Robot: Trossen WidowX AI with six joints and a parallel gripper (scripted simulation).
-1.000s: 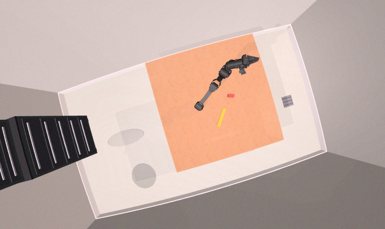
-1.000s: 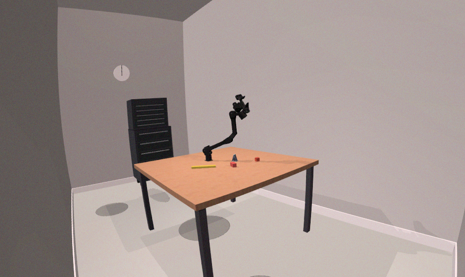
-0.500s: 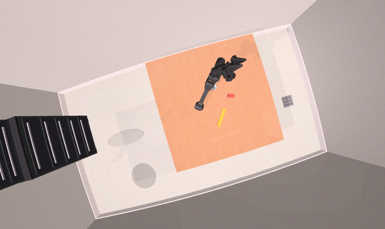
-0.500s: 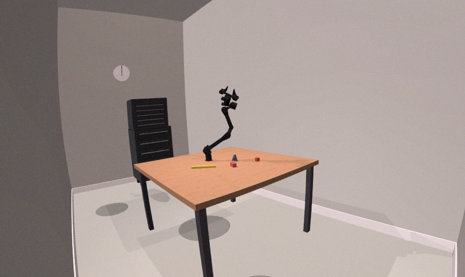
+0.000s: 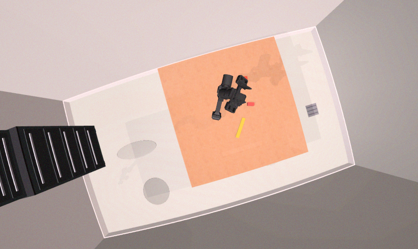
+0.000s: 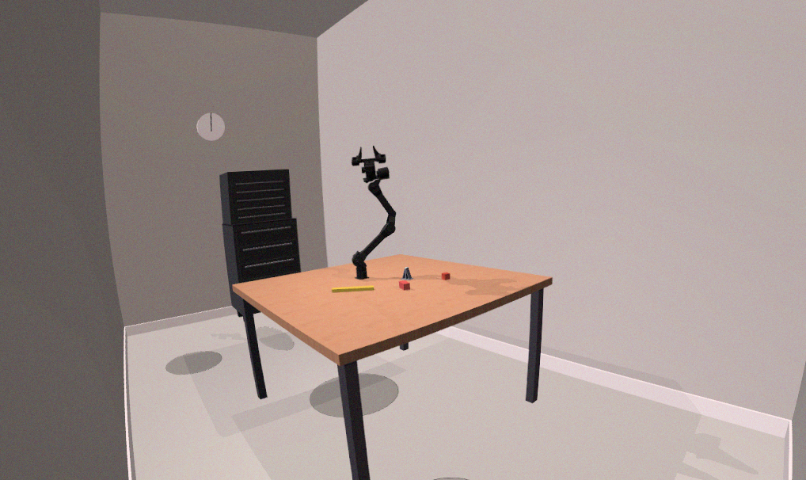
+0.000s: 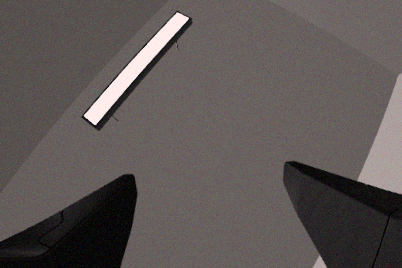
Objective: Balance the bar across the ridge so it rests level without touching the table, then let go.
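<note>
The yellow bar lies 9 cm ahead of my gripper tip, 20 cm to the right of it and 73 cm below it. Also, from my gripper tip: red cube (28 cm ahead, 27 cm to the left, 72 cm below).
</note>
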